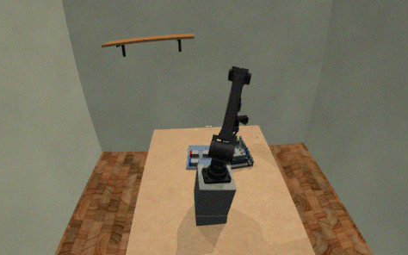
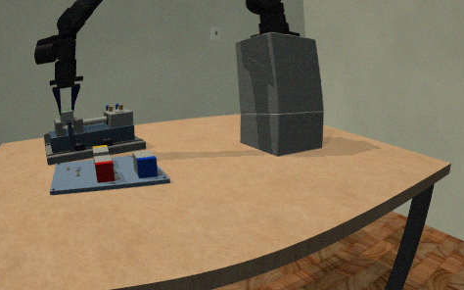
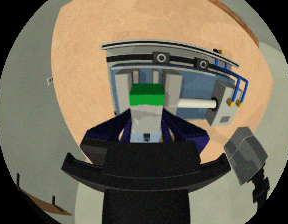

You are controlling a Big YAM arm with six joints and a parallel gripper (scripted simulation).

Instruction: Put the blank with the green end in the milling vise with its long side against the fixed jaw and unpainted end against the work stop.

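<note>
The green-ended blank lies 20 mm below my hand. The rest, counted from my hand: yellow-ended blank: 60 mm behind, 190 mm to the left, 90 mm below; milling vise: 70 mm behind, 80 mm below; fixed jaw: 30 mm ahead, 40 mm below.
</note>
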